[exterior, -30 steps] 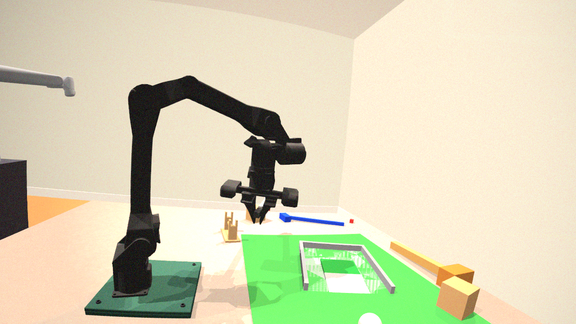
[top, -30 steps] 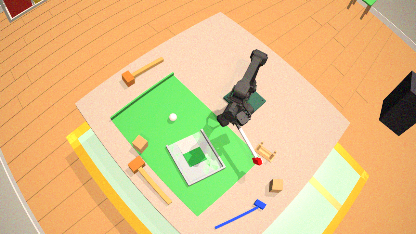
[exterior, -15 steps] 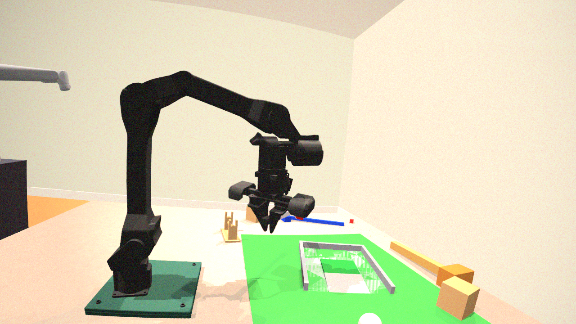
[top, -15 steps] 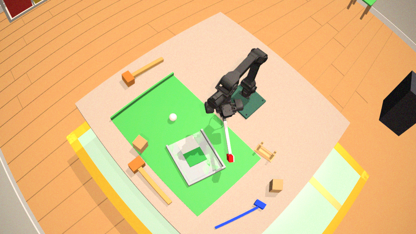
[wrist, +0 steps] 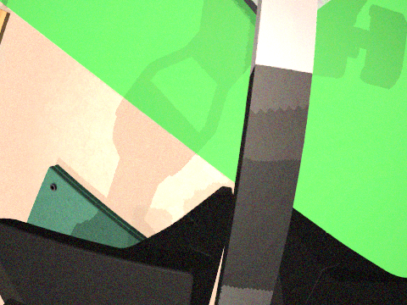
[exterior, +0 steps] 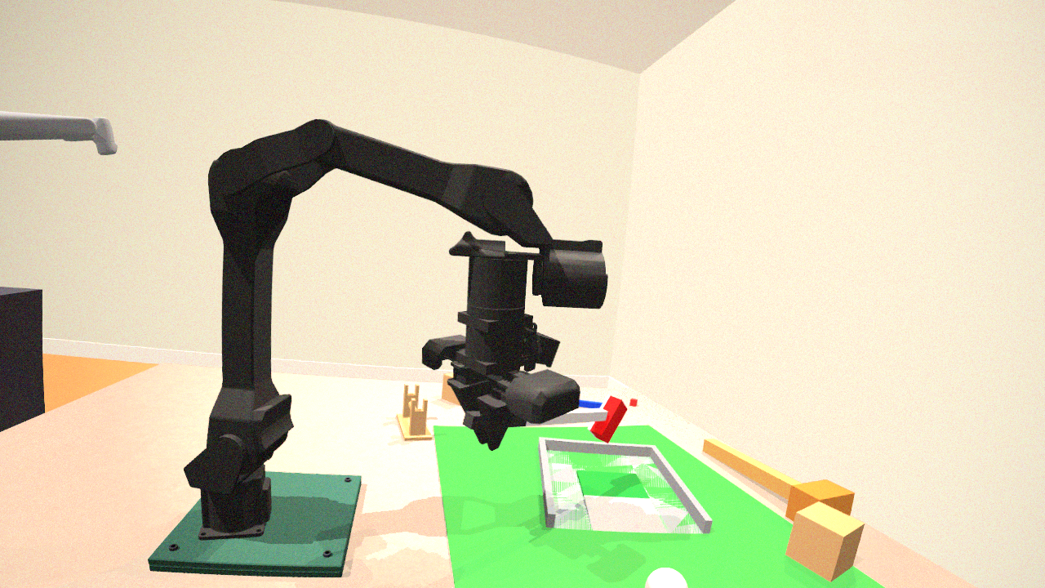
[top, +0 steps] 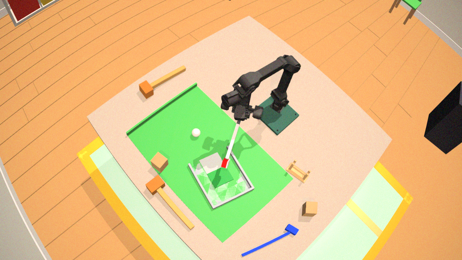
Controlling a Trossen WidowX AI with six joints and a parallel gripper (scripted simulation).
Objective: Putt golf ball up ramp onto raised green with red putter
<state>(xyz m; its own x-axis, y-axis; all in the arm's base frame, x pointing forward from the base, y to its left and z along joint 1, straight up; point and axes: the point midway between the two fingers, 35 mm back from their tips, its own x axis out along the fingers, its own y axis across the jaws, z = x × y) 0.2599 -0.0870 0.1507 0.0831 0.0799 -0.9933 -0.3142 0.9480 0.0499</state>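
Right now my gripper tip is 11 cm short of the red putter, 4 cm to the right of it and 1 cm below it. From my gripper tip the other things lie so: small wooden rack 37 cm to the left, 10 cm below; green mat 20 cm ahead, 4 cm to the right, 13 cm below; white golf ball 14 cm ahead, 15 cm to the right, 11 cm below.
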